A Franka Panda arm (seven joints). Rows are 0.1 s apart.
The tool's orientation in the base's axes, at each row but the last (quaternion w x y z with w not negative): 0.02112, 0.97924, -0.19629, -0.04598; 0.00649, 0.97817, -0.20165, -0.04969; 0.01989, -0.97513, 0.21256, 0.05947; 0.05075, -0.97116, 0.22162, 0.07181; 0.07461, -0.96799, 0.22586, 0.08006; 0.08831, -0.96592, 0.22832, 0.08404
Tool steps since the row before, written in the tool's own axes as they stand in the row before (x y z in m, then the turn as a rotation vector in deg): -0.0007, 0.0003, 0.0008, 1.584, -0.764, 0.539; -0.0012, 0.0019, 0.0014, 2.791, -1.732, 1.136; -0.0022, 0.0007, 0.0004, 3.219, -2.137, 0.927; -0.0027, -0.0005, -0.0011, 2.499, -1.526, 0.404; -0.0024, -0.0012, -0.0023, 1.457, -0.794, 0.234; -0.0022, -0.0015, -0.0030, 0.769, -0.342, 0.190
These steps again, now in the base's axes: -0.0008, 0.0000, -0.0007, 1.694, 0.080, -0.711; -0.0020, -0.0013, -0.0012, 3.119, 0.496, -1.451; -0.0023, 0.0003, -0.0001, 3.697, 0.675, -1.291; -0.0021, 0.0014, 0.0016, 2.848, 0.363, -0.701; -0.0013, 0.0017, 0.0028, 1.618, 0.127, -0.417; -0.0009, 0.0016, 0.0036, 0.811, 0.013, -0.295
